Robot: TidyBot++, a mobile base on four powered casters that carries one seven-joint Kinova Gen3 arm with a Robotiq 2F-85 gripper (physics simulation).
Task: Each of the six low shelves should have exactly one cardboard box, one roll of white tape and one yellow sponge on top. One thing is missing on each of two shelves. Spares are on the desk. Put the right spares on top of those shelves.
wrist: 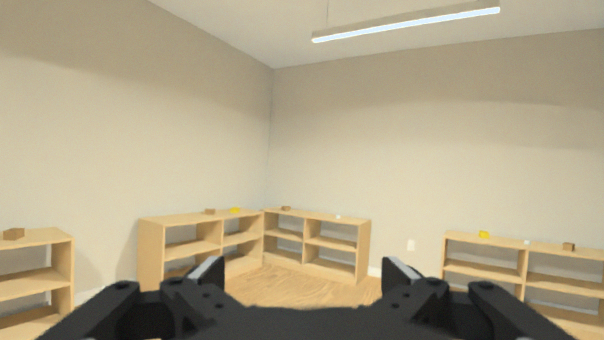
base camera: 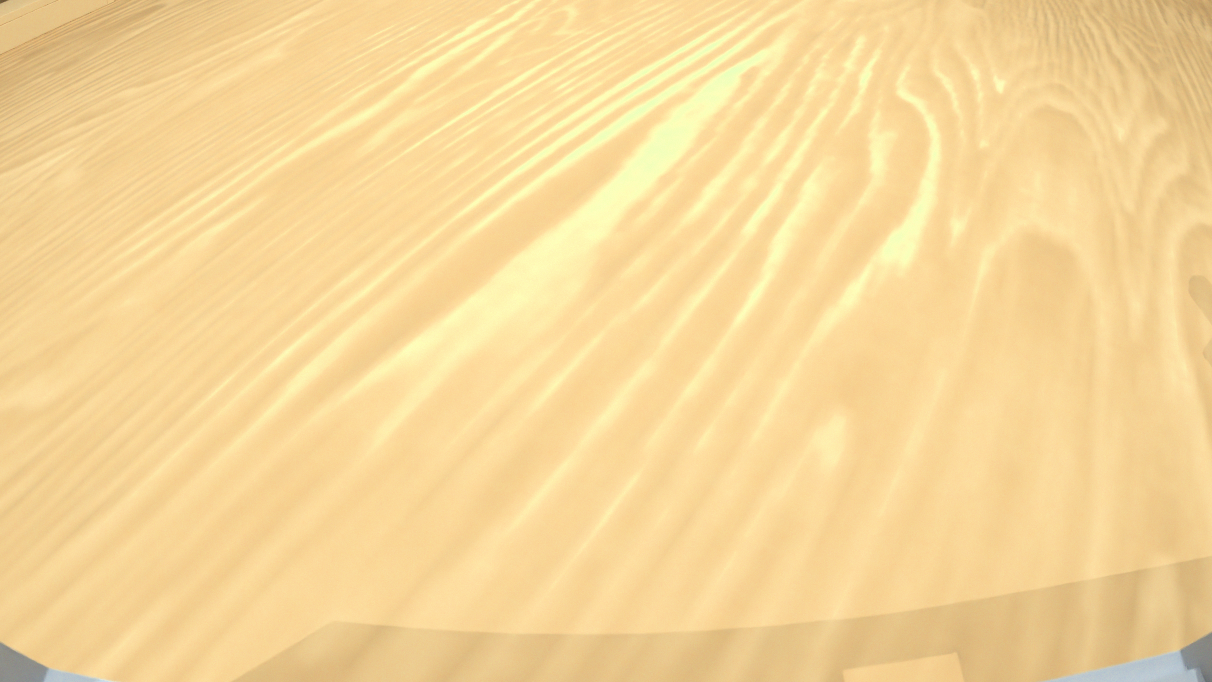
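Observation:
My gripper [wrist: 303, 274] is open and empty, facing a room corner. In the wrist view, the far-left low shelf [wrist: 45, 236] bears a cardboard box [wrist: 13, 233]; it is cut off by the view's edge. The shelf left of the corner [wrist: 150, 252] bears a cardboard box [wrist: 210, 211] and a yellow sponge [wrist: 234, 210]; no tape shows on it. The shelf right of the corner [wrist: 364, 250] bears a box [wrist: 286, 208] and white tape [wrist: 338, 216]; no sponge shows. The right shelf [wrist: 505, 240] bears a sponge [wrist: 483, 234], tape [wrist: 527, 242] and box [wrist: 568, 246]. The desk does not show.
Wooden floor [base camera: 508, 381] [wrist: 290, 287] stretches ahead of the base, with shadows at the bottom of the base view. A pale wooden edge [base camera: 50, 21] shows at its top left. Walls meet behind the two corner shelves. A long lamp [wrist: 405, 24] hangs from the ceiling.

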